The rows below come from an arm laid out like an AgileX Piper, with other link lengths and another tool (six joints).
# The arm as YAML. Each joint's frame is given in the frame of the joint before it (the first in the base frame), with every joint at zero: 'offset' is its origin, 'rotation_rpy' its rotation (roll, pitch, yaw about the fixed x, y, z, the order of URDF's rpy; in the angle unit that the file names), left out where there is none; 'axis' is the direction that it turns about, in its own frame. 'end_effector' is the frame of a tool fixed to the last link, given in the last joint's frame.
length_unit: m
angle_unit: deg
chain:
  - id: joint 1
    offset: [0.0, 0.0, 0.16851]
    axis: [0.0, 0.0, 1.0]
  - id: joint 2
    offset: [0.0, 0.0, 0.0]
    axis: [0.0, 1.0, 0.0]
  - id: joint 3
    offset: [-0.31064, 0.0, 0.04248]
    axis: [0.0, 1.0, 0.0]
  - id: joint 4
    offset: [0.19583, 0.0, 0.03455]
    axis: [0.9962, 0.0, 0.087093]
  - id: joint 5
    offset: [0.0, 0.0, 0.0]
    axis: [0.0, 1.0, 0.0]
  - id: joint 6
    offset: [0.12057, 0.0, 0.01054]
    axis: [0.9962, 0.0, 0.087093]
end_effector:
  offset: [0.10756, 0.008, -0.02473]
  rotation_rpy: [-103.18, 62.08, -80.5]
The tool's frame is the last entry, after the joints.
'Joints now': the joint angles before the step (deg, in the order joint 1, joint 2, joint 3, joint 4, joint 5, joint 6). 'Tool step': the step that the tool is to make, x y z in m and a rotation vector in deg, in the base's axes. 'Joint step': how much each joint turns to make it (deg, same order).
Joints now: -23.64, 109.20, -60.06, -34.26, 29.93, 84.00
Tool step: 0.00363, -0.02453, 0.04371, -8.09, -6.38, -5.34
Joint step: 0.86, -5.37, 0.00, -13.52, 2.42, 16.24
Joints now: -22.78, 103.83, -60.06, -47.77, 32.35, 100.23
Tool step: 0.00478, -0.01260, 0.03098, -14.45, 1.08, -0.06
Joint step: 7.29, -0.85, 0.36, -20.07, 10.60, 17.09
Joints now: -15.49, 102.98, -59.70, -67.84, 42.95, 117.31
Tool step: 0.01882, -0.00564, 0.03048, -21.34, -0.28, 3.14
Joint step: 9.27, 3.70, 4.85, -24.39, 16.31, 20.20
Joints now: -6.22, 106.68, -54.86, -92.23, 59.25, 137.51
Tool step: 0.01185, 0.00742, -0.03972, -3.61, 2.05, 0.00
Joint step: 3.07, 8.88, 2.14, -4.58, 5.59, 10.02
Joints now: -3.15, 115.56, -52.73, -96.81, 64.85, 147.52
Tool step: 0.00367, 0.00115, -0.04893, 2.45, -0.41, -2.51
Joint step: 0.00, 7.88, 0.00, -0.47, 0.02, 9.07
